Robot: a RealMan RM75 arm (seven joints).
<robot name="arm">
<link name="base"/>
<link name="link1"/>
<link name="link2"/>
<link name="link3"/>
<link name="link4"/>
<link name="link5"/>
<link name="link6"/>
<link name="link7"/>
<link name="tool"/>
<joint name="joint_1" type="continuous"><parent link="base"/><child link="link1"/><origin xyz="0 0 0.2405" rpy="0 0 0"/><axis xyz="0 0 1"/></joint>
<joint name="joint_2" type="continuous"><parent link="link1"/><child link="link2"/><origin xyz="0 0 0" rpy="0 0 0"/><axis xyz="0 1 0"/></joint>
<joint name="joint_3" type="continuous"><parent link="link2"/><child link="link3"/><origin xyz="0 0 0.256" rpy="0 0 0"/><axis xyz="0 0 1"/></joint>
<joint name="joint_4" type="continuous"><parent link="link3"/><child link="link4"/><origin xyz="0 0 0" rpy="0 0 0"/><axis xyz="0 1 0"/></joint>
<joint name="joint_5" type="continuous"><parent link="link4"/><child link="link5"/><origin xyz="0 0 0.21" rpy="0 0 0"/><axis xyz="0 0 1"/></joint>
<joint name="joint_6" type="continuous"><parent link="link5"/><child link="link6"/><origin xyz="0 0 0" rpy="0 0 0"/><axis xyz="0 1 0"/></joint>
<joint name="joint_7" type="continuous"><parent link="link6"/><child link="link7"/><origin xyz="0 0 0.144" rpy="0 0 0"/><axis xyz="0 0 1"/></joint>
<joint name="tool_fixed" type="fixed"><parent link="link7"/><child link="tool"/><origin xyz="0 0 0" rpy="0 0 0"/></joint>
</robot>
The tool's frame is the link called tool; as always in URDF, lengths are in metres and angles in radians. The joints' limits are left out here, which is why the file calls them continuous.
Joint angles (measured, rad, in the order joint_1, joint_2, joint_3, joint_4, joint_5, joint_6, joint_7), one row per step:
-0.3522, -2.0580, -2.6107, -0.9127, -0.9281, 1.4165, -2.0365
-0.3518, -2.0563, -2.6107, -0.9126, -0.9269, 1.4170, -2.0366
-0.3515, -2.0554, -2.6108, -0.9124, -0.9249, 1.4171, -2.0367
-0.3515, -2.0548, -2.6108, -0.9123, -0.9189, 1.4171, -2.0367
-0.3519, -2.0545, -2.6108, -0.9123, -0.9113, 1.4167, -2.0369
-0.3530, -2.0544, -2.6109, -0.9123, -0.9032, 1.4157, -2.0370
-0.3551, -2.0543, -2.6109, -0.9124, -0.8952, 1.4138, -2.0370
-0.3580, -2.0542, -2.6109, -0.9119, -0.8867, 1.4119, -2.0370
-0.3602, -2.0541, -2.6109, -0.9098, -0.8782, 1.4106, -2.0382
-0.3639, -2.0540, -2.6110, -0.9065, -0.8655, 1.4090, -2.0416
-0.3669, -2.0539, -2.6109, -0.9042, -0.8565, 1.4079, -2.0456
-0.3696, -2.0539, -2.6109, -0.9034, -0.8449, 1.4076, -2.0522
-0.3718, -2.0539, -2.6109, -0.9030, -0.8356, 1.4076, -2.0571
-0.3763, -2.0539, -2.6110, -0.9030, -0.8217, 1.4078, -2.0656
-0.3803, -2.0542, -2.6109, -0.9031, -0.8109, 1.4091, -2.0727
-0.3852, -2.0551, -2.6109, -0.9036, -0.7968, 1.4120, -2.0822
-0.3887, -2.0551, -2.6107, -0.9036, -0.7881, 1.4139, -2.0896
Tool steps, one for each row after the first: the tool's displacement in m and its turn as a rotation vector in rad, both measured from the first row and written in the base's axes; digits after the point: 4 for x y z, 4 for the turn. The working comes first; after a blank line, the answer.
Tool pose at each row, in the base's axes (x y z in m, rotation vector in rad; the steps are taken from these numbers as rounded here):
-0.3537, 0.3056, 0.0718, -2.1122, -1.4607, -0.4789
-0.3542, 0.3054, 0.0725, -2.1120, -1.4606, -0.4759
-0.3546, 0.3051, 0.0727, -2.1119, -1.4613, -0.4727
-0.3553, 0.3047, 0.0726, -2.1130, -1.4627, -0.4644
-0.3561, 0.3043, 0.0723, -2.1144, -1.4644, -0.4544
-0.3567, 0.3041, 0.0720, -2.1159, -1.4654, -0.4440
-0.3571, 0.3044, 0.0718, -2.1174, -1.4648, -0.4337
-0.3574, 0.3049, 0.0714, -2.1198, -1.4642, -0.4233
-0.3579, 0.3049, 0.0706, -2.1215, -1.4675, -0.4136
-0.3585, 0.3051, 0.0694, -2.1235, -1.4742, -0.4002
-0.3588, 0.3053, 0.0686, -2.1244, -1.4801, -0.3911
-0.3593, 0.3053, 0.0679, -2.1242, -1.4885, -0.3794
-0.3596, 0.3053, 0.0673, -2.1244, -1.4946, -0.3699
-0.3597, 0.3057, 0.0667, -2.1249, -1.5031, -0.3563
-0.3595, 0.3062, 0.0660, -2.1264, -1.5102, -0.3464
-0.3590, 0.3065, 0.0650, -2.1290, -1.5203, -0.3340
-0.3587, 0.3069, 0.0645, -2.1299, -1.5278, -0.3265

-0.0005, -0.0002, 0.0007, -0.0006, 0.0021, 0.0007
-0.0009, -0.0005, 0.0009, -0.0018, 0.0039, 0.0018
-0.0016, -0.0009, 0.0008, -0.0056, 0.0085, 0.0038
-0.0024, -0.0013, 0.0005, -0.0103, 0.0139, 0.0061
-0.0030, -0.0015, 0.0002, -0.0149, 0.0199, 0.0081
-0.0034, -0.0012, 0.0000, -0.0187, 0.0266, 0.0092
-0.0037, -0.0007, -0.0004, -0.0231, 0.0331, 0.0100
-0.0042, -0.0007, -0.0012, -0.0289, 0.0375, 0.0128
-0.0048, -0.0005, -0.0024, -0.0376, 0.0426, 0.0180
-0.0051, -0.0003, -0.0032, -0.0439, 0.0456, 0.0223
-0.0056, -0.0003, -0.0039, -0.0515, 0.0494, 0.0291
-0.0059, -0.0003, -0.0045, -0.0575, 0.0526, 0.0340
-0.0060, 0.0001, -0.0051, -0.0663, 0.0573, 0.0408
-0.0058, 0.0006, -0.0058, -0.0740, 0.0600, 0.0455
-0.0053, 0.0009, -0.0068, -0.0848, 0.0625, 0.0517
-0.0050, 0.0013, -0.0073, -0.0915, 0.0636, 0.0564

